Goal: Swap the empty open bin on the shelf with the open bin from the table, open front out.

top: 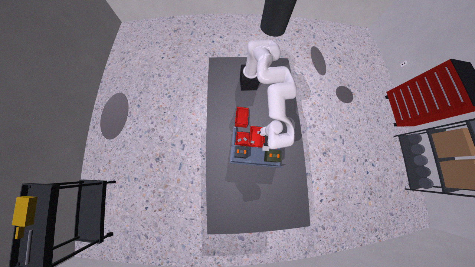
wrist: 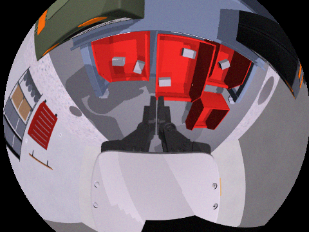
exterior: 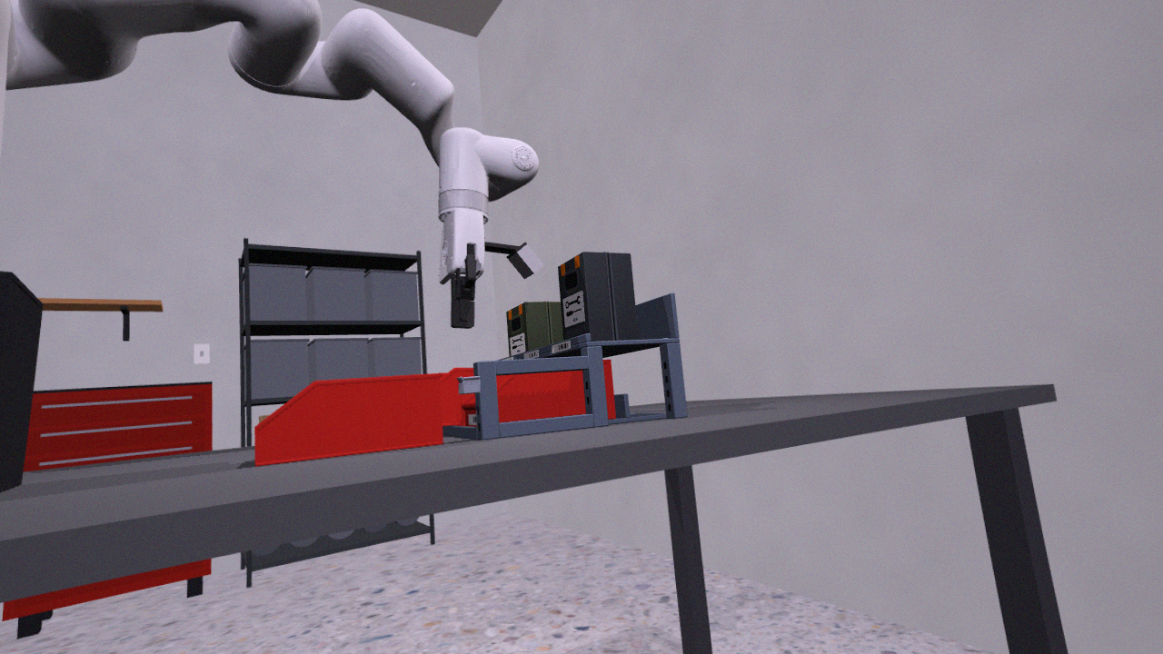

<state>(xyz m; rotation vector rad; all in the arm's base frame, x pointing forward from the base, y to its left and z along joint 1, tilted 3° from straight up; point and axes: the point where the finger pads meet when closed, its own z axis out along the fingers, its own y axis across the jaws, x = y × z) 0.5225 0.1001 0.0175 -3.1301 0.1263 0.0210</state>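
The shelf lip lies 170 mm below my hand, 50 mm behind it and 40 mm to the right of it. From my hand the other things lie so: dark grey box 170 mm to the right, 130 mm ahead, 10 mm below; green box 150 mm ahead, 60 mm to the left, 20 mm below.
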